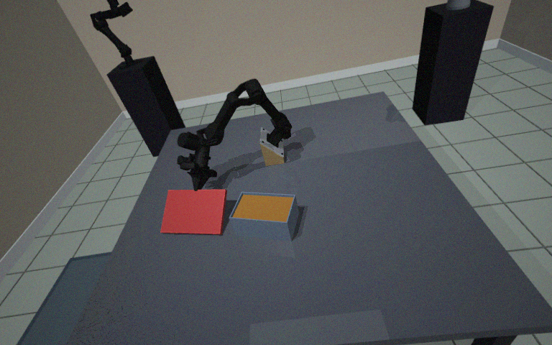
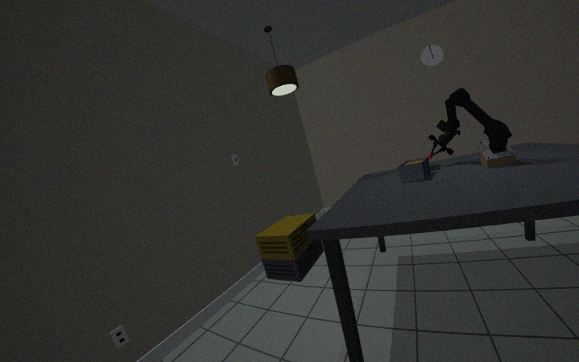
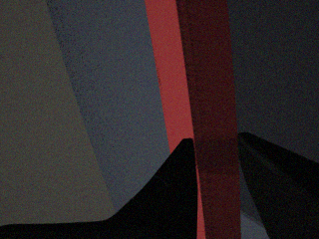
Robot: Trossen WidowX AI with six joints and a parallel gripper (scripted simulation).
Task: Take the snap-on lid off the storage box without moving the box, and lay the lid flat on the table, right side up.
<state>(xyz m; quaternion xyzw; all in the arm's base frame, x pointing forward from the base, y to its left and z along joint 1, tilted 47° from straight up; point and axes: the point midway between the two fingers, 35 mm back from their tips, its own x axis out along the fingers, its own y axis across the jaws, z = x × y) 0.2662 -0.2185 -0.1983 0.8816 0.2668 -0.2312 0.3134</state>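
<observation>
My gripper tip is now 7 cm short of the red lid, 4 cm above it and 1 cm to the left of it. Also, from my gripper tip: storage box (27 cm to the left, 13 cm ahead, 4 cm below).
</observation>
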